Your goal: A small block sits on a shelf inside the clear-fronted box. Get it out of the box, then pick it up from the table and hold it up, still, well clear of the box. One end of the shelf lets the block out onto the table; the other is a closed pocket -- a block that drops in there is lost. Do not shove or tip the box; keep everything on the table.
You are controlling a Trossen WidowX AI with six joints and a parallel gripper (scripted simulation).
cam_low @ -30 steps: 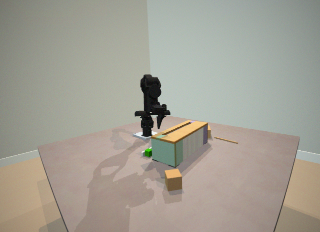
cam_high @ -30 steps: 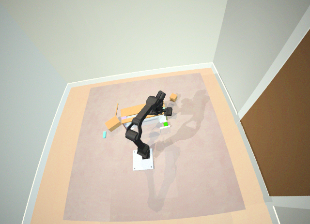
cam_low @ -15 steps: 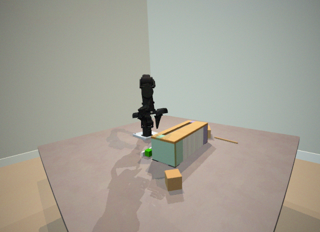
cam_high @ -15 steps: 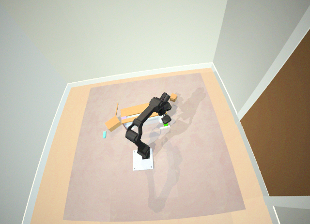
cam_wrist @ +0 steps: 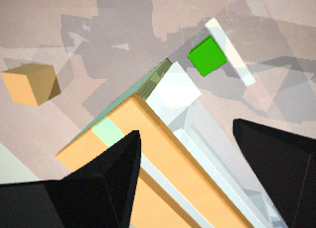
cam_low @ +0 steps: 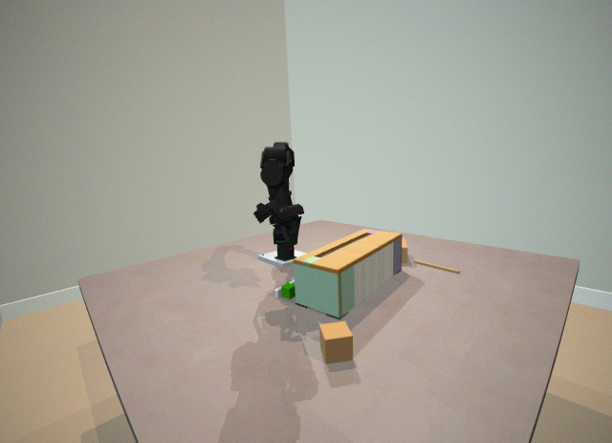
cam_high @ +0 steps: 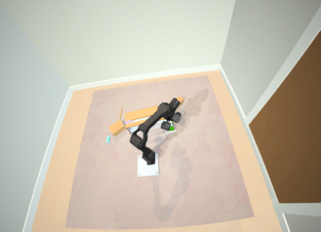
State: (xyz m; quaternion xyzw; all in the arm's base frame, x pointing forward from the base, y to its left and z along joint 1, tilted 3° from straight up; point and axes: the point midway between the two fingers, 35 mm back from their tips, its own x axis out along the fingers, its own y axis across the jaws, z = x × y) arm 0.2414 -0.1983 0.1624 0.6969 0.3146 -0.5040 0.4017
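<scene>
The green block lies 2 cm behind my gripper tip, 1 cm to the right of it and 14 cm below it. The rest, counted from my gripper tip: orange cube (25 cm ahead, 13 cm to the right, 13 cm below); then thin stick (23 cm ahead, 45 cm to the left, 15 cm below); then box (5 cm ahead, 16 cm to the left, 9 cm below).
</scene>
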